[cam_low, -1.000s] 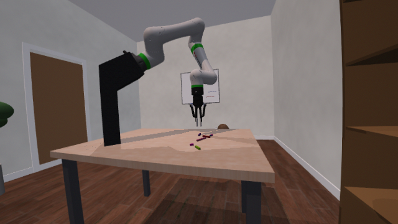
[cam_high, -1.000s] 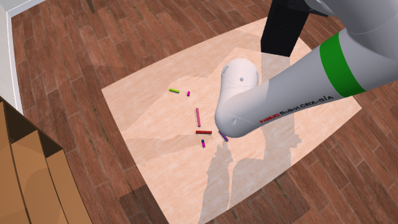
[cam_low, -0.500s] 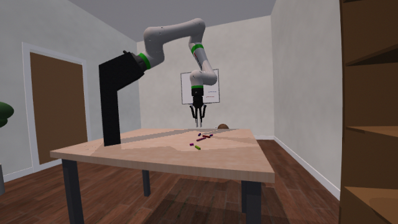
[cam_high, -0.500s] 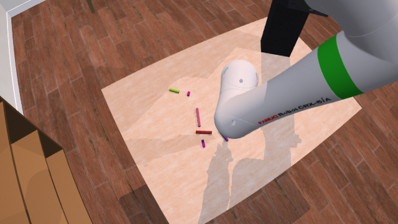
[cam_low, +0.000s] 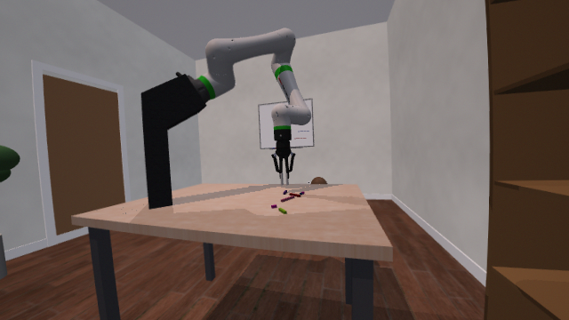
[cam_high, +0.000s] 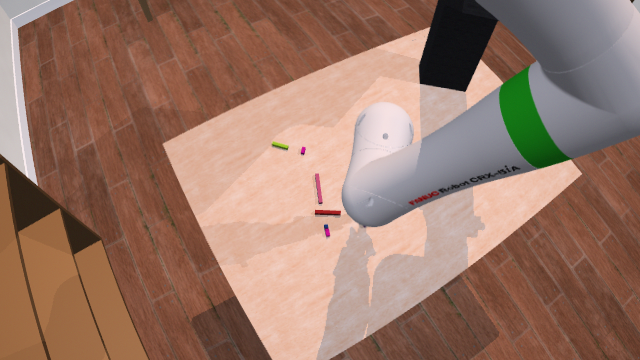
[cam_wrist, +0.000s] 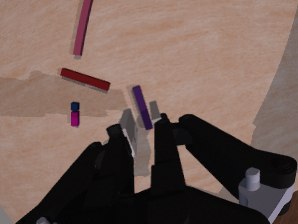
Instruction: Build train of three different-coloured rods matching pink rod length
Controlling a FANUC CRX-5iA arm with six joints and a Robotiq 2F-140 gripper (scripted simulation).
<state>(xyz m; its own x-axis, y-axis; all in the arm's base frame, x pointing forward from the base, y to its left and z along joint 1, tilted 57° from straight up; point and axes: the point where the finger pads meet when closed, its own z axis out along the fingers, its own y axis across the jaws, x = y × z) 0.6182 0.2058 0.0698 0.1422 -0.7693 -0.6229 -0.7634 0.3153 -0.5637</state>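
Now: hand 7 cm above the purple rod. Round my hand: red rod (7 cm ahead, 5 cm to the right, 7 cm below); blue rod (9 cm ahead, 1 cm to the right, 7 cm below); pink rod (7 cm ahead, 13 cm to the right, 7 cm below).
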